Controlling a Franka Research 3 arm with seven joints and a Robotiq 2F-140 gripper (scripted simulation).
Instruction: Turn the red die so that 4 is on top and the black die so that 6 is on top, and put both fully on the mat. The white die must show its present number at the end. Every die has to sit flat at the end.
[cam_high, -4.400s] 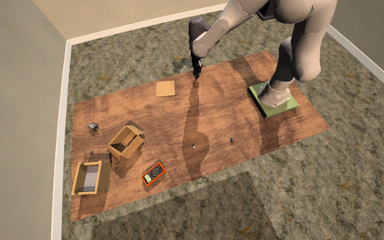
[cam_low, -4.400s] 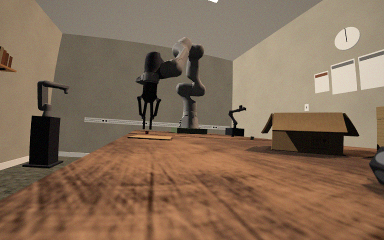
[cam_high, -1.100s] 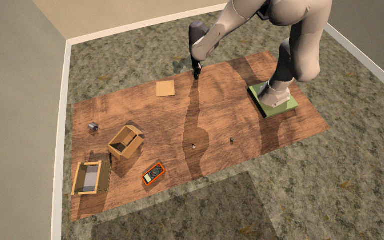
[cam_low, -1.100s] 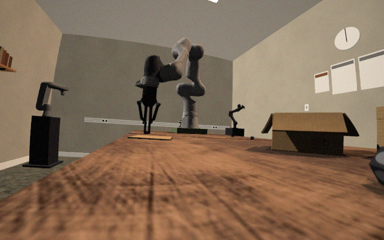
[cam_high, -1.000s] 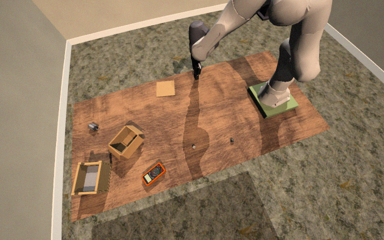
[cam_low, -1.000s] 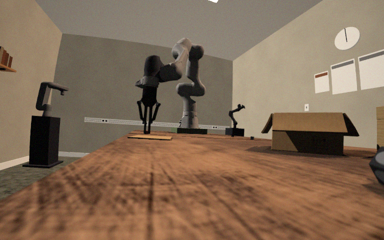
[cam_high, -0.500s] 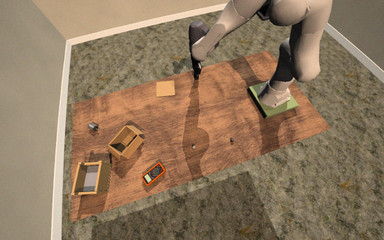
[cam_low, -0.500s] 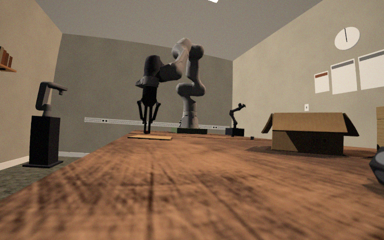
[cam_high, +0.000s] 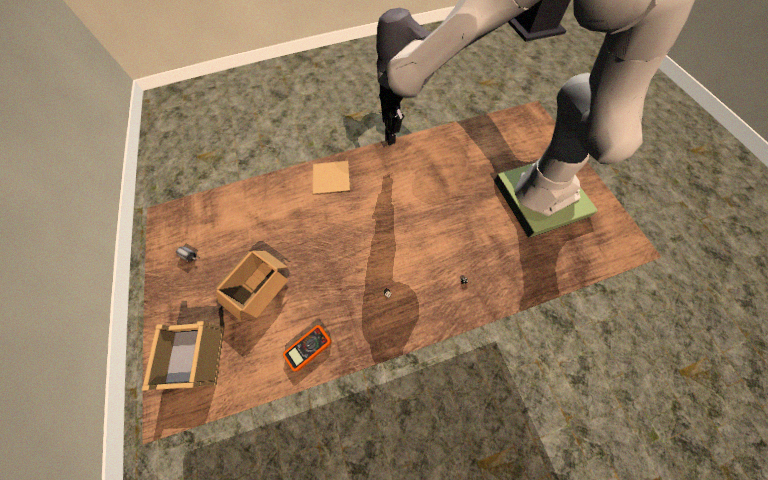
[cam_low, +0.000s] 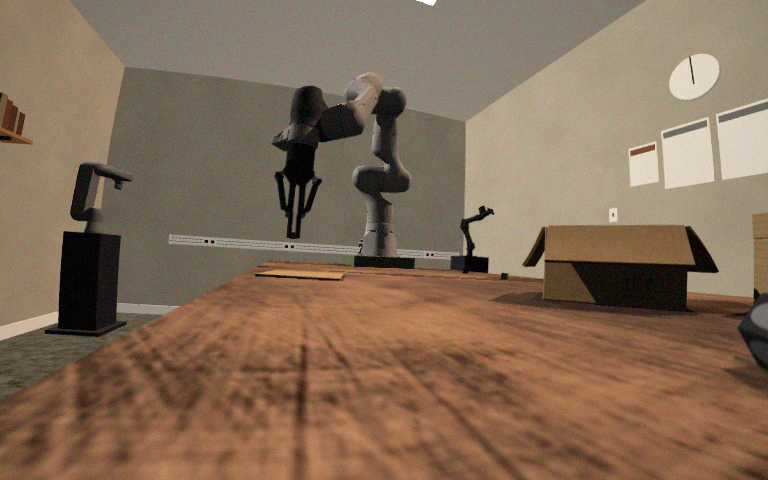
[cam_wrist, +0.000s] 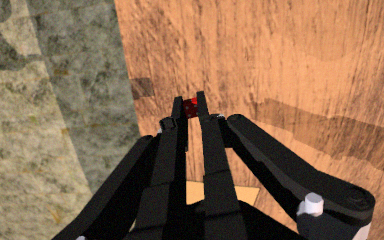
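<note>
The tan mat is 250 mm ahead of my hand, 110 mm below it and 30 mm to the left of it. From my hand the other things lie so: red die: 30 mm below; white die: 530 mm to the left, 180 mm ahead, 100 mm below; black die: 560 mm to the left, 100 mm below, 70 mm behind.
</note>
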